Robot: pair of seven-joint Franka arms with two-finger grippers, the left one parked.
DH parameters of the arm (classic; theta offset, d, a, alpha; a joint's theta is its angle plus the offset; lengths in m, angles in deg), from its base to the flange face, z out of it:
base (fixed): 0 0 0 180
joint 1: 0 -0.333 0 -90
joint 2: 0 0 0 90
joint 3: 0 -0.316 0.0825 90
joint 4: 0 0 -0.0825 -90
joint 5: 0 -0.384 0 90
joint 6: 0 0 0.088 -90
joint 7: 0 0.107 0 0
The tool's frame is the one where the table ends.
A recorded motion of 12 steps. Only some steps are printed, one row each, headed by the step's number.
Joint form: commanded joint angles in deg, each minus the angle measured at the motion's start. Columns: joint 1, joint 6, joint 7, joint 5, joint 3, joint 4, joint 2.
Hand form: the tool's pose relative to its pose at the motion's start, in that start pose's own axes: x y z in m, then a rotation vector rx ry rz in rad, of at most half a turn. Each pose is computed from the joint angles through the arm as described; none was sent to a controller.
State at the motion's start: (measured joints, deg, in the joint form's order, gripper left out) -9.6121 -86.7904 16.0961 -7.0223 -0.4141 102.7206 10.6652
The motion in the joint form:
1: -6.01 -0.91 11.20 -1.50 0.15 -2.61 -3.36
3: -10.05 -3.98 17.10 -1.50 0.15 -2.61 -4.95
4: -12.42 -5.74 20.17 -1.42 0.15 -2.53 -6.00
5: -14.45 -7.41 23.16 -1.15 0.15 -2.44 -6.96
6: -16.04 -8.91 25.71 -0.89 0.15 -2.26 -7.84
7: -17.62 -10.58 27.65 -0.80 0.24 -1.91 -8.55
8: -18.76 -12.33 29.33 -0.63 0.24 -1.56 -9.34
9: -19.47 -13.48 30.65 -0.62 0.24 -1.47 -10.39
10: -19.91 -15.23 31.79 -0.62 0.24 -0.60 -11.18
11: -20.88 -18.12 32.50 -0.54 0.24 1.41 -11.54
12: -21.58 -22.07 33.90 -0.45 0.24 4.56 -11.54
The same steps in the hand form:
1: 0.0014 -0.0557 0.0114 0.0125 -0.0166 0.0949
3: -0.0002 -0.0922 0.0251 0.0149 -0.0005 0.1325
4: -0.0021 -0.1136 0.0352 0.0143 0.0058 0.1482
5: -0.0039 -0.1318 0.0445 0.0122 0.0141 0.1678
6: -0.0051 -0.1463 0.0538 0.0100 0.0206 0.1870
7: -0.0070 -0.1599 0.0626 0.0126 0.0279 0.1975
8: -0.0070 -0.1708 0.0716 0.0150 0.0365 0.2093
9: -0.0047 -0.1787 0.0814 0.0139 0.0359 0.2227
10: -0.0018 -0.1833 0.0941 0.0141 0.0370 0.2387
11: -0.0031 -0.1902 0.1111 0.0169 0.0443 0.2393
12: -0.0043 -0.1928 0.1321 0.0234 0.0561 0.2580

